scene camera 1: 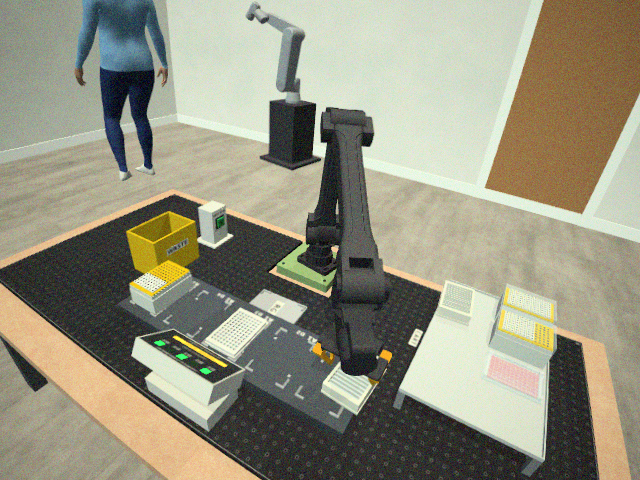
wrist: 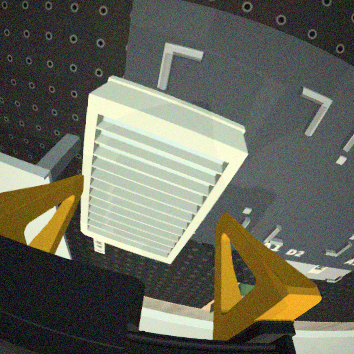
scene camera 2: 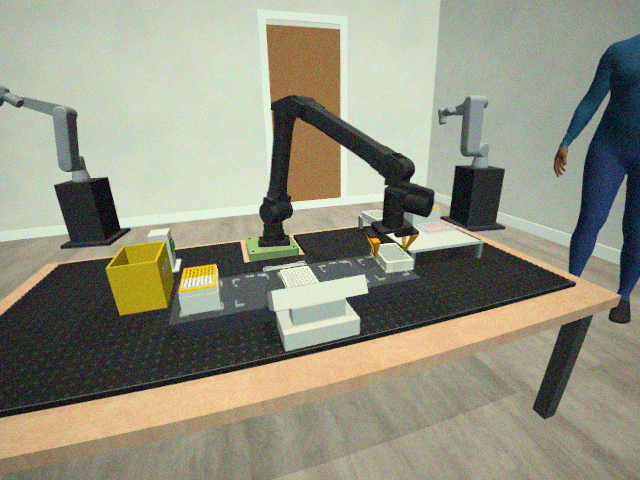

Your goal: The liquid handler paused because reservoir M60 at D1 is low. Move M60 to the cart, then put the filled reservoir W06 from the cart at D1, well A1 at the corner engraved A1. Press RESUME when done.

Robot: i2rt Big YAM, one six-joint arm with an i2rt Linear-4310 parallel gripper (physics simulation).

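Places are measured from the arm's base along level axes (x back, y left, z down), in centimetres.
Pixels of known places: gripper, fingertip midpoint: (wrist: 152, 201) (scene camera 2: 389, 253); arm's base at its link origin: (scene camera 1: 318, 263) (scene camera 2: 274, 242).
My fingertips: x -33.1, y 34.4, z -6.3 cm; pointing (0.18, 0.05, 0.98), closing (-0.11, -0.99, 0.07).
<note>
Ahead of a thing's pixels: the offset from my fingertips to its top centre. "pt": to the spot under its first point. Level surfaces: height alone.
A white reservoir with long parallel channels @[dx +0.5, dy +0.7, dz -0.6 cm] (scene camera 1: 347, 386) (scene camera 2: 395, 263) (wrist: 145, 185) sits at the cart-side end of the dark grey deck @[dz +3.1 cm] (scene camera 1: 268, 356) (wrist: 240, 75); its label cannot be read. My gripper (scene camera 1: 352, 369) (scene camera 2: 391, 252) (wrist: 152, 201) is open and empty just above it, with an orange finger toward each side. The white cart @[dx +28.3, dy +20.5, dz +1.3 cm] (scene camera 1: 439, 372) (scene camera 2: 454, 239) (wrist: 20, 175) carries a pale box with a finely patterned top @[dx +38.3, dy +8.9, dz -1.2 cm] (scene camera 1: 457, 299) at its back left; I cannot tell whether it is W06. The slanted control panel @[pt dx -22.4, dy -22.8, dz -4.9 cm] (scene camera 1: 188, 361) (scene camera 2: 317, 294) shows green buttons, too small to read.
The cart also holds yellow-and-white tip racks @[dx +34.5, dy +26.6, dz -5.1 cm] (scene camera 1: 524, 328) and a pink plate @[dx +23.7, dy +27.8, dz +0.5 cm] (scene camera 1: 514, 376). A white plate @[dx -6.8, dy -27.5, dz +1.7 cm] (scene camera 1: 236, 330) and a tip rack @[dx -11.1, dy -51.9, dz -3.3 cm] (scene camera 1: 160, 286) stand on the deck. Beyond are a yellow waste bin @[dx +0.7, dy -70.4, dz -5.6 cm] (scene camera 1: 165, 242) and a white device @[dx +20.3, dy -71.7, dz -5.1 cm] (scene camera 1: 212, 224). A person (scene camera 1: 126, 67) stands behind.
</note>
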